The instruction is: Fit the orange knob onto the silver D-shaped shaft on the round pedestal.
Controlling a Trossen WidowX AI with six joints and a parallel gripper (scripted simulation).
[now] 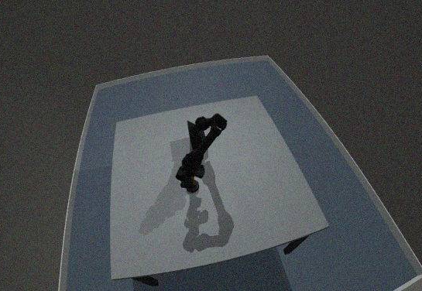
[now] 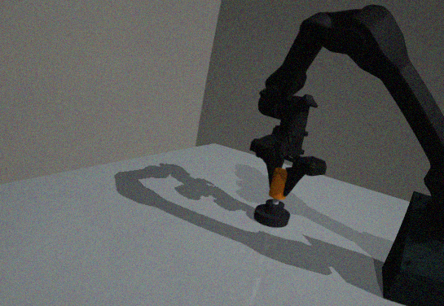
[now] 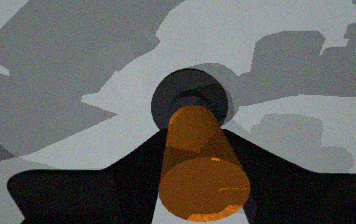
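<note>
Now: gripper tip 4 cm above the round dark pedestal. The rest, counted from my gripper tip: orange knob 3 cm above.
</note>
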